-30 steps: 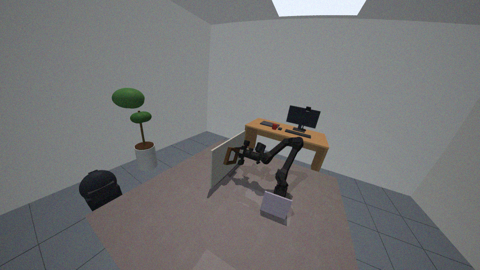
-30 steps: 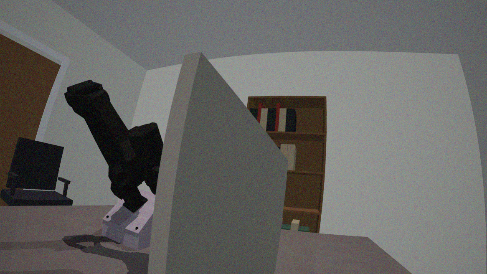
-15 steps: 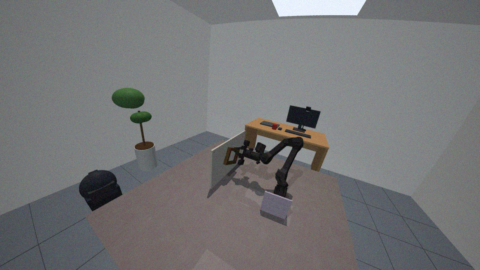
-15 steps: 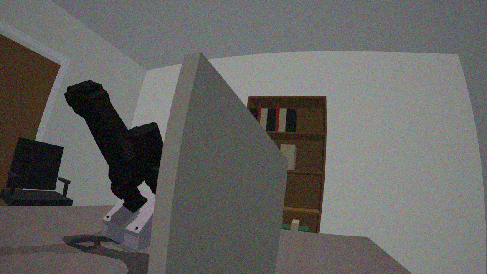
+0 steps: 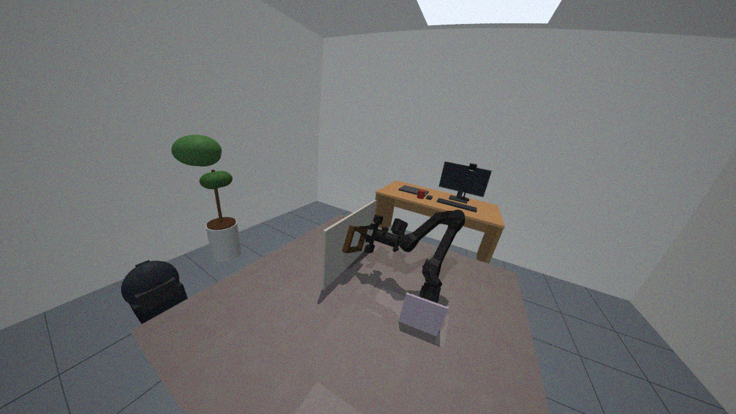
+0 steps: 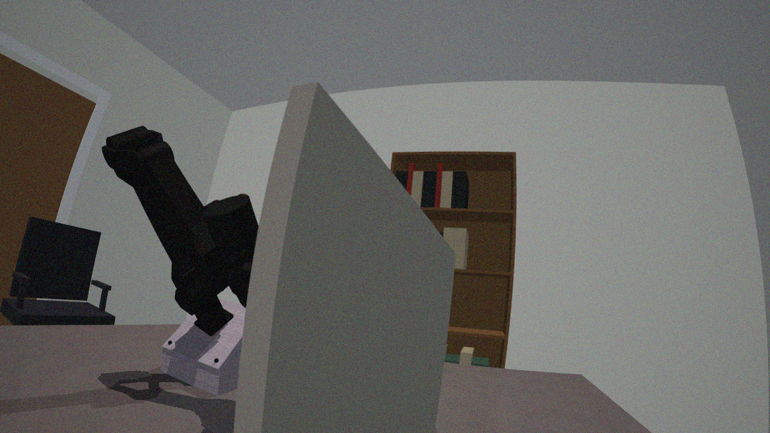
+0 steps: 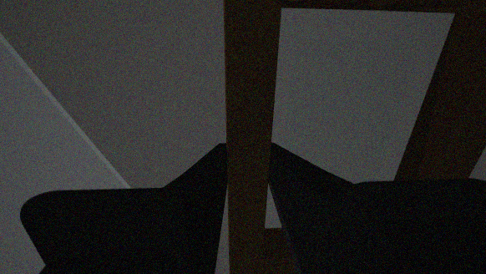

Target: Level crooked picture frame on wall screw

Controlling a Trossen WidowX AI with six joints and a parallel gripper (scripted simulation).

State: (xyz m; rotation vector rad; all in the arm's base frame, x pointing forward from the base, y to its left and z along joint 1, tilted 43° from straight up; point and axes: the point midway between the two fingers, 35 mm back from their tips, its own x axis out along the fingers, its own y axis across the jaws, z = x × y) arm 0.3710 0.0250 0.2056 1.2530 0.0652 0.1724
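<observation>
My gripper tip is now 2 cm to the right of the brown wooden picture frame and 5 cm above it. The rest, counted from my gripper tip: wall panel 2 cm ahead, 1 cm to the left, 7 cm below.
</observation>
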